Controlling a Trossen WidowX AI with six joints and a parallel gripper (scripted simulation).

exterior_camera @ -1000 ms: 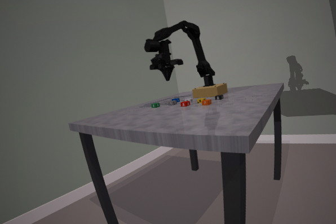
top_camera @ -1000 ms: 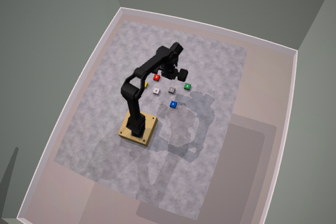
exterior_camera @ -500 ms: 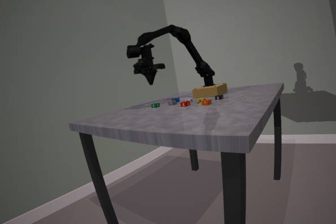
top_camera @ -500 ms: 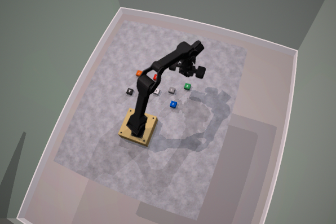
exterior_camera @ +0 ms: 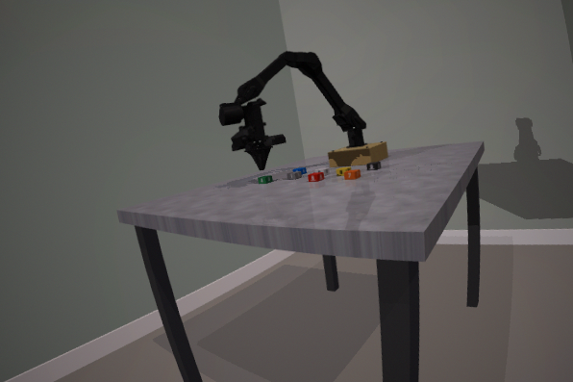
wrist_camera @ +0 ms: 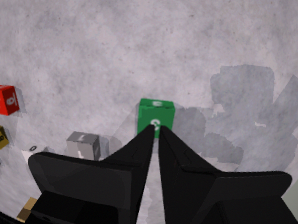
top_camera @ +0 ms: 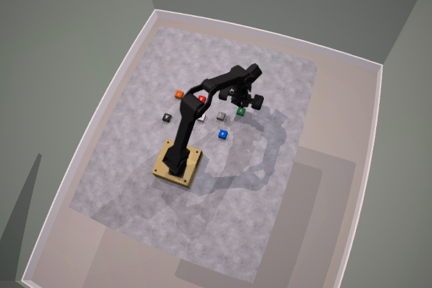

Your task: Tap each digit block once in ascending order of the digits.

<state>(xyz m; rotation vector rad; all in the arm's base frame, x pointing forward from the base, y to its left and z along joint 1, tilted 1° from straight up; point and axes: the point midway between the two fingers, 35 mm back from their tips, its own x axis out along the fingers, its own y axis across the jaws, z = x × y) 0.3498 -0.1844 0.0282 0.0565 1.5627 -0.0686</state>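
Right now my gripper tip is 10 mm past the green block and 30 mm above it. Round my gripper tip: white block: 80 mm behind, 170 mm to the left, 30 mm below; then blue block: 130 mm behind, 50 mm to the left, 30 mm below; then grey block: 50 mm behind, 80 mm to the left, 30 mm below.
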